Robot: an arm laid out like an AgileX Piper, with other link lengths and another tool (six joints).
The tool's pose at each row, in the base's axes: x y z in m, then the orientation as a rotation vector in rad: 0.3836 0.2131 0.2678 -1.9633 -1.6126 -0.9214; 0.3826 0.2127 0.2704 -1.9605 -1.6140 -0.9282; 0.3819 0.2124 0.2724 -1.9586 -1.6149 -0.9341; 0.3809 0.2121 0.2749 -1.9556 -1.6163 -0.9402; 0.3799 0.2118 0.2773 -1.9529 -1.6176 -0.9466; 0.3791 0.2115 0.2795 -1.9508 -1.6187 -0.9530; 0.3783 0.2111 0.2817 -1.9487 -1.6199 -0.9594; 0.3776 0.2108 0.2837 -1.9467 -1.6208 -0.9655; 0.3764 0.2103 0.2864 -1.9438 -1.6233 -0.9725; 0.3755 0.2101 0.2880 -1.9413 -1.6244 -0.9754; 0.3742 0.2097 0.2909 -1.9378 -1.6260 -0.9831; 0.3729 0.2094 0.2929 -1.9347 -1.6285 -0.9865; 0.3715 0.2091 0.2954 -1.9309 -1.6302 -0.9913; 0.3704 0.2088 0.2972 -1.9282 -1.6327 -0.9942
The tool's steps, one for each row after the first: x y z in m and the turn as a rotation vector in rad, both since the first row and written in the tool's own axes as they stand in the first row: 0.0015 -0.0007 -0.0023 -0.0028 0.0034 -0.0033; 0.0027 -0.0011 -0.0040 -0.0055 0.0061 -0.0058; 0.0042 -0.0018 -0.0061 -0.0077 0.0093 -0.0090; 0.0056 -0.0025 -0.0082 -0.0103 0.0125 -0.0121; 0.0069 -0.0031 -0.0101 -0.0132 0.0154 -0.0149; 0.0082 -0.0036 -0.0121 -0.0162 0.0183 -0.0178; 0.0094 -0.0040 -0.0138 -0.0190 0.0211 -0.0205; 0.0109 -0.0049 -0.0162 -0.0221 0.0240 -0.0246; 0.0118 -0.0056 -0.0177 -0.0226 0.0259 -0.0266; 0.0135 -0.0065 -0.0202 -0.0256 0.0298 -0.0305; 0.0146 -0.0076 -0.0221 -0.0263 0.0316 -0.0337; 0.0161 -0.0087 -0.0243 -0.0273 0.0347 -0.0370; 0.0171 -0.0095 -0.0260 -0.0279 0.0361 -0.0400
